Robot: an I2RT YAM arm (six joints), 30 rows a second.
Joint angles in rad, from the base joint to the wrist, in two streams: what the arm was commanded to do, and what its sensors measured. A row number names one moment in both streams.
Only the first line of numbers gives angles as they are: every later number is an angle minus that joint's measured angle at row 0.
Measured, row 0:
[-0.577 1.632 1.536 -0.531 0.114 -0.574]
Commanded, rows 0 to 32:
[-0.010 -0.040 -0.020 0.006 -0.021 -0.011]
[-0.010 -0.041 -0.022 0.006 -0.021 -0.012]
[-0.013 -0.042 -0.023 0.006 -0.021 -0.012]
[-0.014 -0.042 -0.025 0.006 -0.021 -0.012]
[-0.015 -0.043 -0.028 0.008 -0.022 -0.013]
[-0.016 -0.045 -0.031 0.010 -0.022 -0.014]
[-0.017 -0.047 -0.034 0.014 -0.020 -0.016]
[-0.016 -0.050 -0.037 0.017 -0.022 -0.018]
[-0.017 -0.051 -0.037 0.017 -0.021 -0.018]
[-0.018 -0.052 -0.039 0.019 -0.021 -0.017]
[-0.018 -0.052 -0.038 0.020 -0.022 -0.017]
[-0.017 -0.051 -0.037 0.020 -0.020 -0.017]
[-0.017 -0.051 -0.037 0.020 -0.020 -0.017]
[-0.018 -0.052 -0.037 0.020 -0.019 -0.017]
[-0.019 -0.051 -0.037 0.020 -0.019 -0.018]
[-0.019 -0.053 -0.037 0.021 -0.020 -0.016]
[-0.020 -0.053 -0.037 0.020 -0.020 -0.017]
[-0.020 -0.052 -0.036 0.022 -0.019 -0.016]
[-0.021 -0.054 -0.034 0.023 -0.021 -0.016]
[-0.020 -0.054 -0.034 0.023 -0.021 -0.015]
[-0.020 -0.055 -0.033 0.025 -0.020 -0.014]
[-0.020 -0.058 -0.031 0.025 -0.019 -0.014]
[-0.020 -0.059 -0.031 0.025 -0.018 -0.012]
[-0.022 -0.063 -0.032 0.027 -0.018 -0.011]
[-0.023 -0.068 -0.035 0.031 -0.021 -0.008]
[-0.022 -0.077 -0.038 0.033 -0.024 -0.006]
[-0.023 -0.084 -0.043 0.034 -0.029 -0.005]
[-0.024 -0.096 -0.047 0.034 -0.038 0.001]
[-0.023 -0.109 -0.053 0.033 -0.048 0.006]
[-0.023 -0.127 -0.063 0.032 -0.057 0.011]
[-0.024 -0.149 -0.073 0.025 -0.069 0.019]
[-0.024 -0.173 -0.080 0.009 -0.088 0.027]
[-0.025 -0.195 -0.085 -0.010 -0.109 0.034]
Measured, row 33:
[-0.015 -0.127 -0.066 0.014 -0.041 0.000]
